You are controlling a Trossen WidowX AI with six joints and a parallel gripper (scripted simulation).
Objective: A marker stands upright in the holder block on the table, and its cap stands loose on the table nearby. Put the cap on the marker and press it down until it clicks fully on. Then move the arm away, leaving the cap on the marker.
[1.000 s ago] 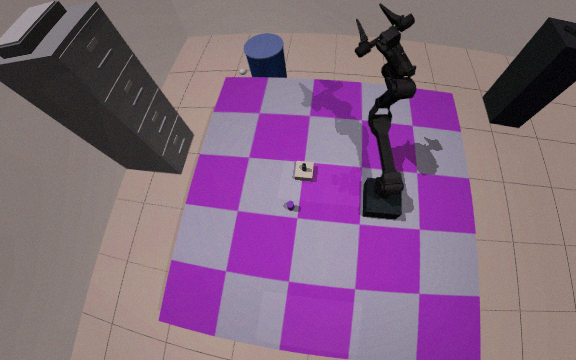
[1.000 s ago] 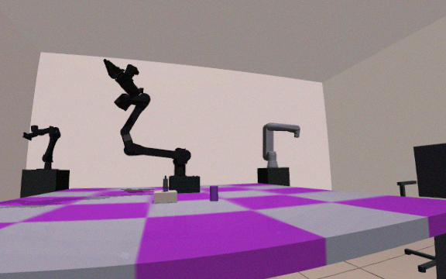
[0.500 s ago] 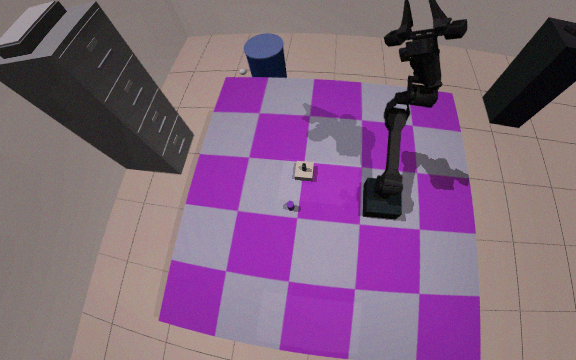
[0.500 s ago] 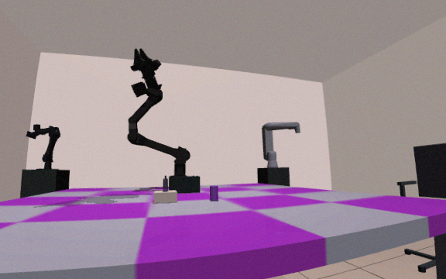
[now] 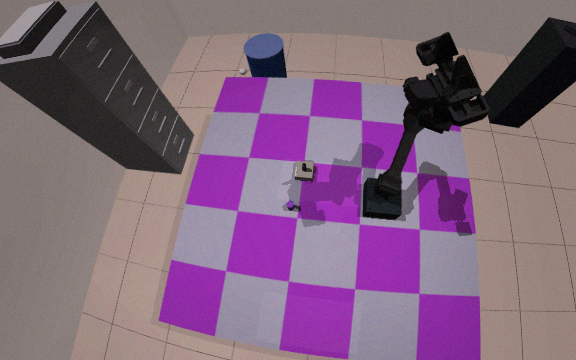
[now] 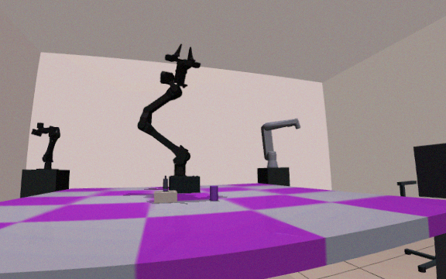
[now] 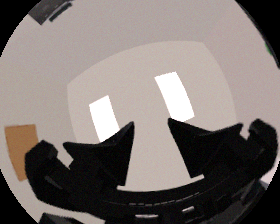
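My gripper tip is 74 cm above the purple cap, 30 cm short of it and 7 cm to the right of it. From my gripper tip the other things lie so: cream holder block (75 cm below, 27 cm ahead, 9 cm to the right).
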